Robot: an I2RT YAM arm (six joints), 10 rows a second.
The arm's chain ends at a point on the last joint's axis. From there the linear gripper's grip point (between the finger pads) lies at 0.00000 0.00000 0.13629 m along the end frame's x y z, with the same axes.
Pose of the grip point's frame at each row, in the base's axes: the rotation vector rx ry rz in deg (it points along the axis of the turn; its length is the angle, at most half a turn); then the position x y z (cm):
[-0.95 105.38 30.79 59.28 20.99 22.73]
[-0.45 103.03 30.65 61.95 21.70 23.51]
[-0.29 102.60 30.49 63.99 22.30 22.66]
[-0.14 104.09 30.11 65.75 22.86 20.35]
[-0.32 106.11 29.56 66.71 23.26 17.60]
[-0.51 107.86 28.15 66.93 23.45 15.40]
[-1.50 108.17 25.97 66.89 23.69 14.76]
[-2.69 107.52 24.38 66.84 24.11 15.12]
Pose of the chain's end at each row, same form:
[-0.95 105.38 30.79 47.02 15.97 25.91]
[-0.45 103.03 30.65 49.51 16.80 26.17]
[-0.29 102.60 30.49 51.51 17.45 25.22]
[-0.14 104.09 30.11 53.33 18.06 23.26]
[-0.32 106.11 29.56 54.40 18.49 20.98]
[-0.51 107.86 28.15 54.68 18.84 19.20]
[-1.50 108.17 25.97 54.60 19.30 18.69]
[-2.69 107.52 24.38 54.48 19.84 18.95]

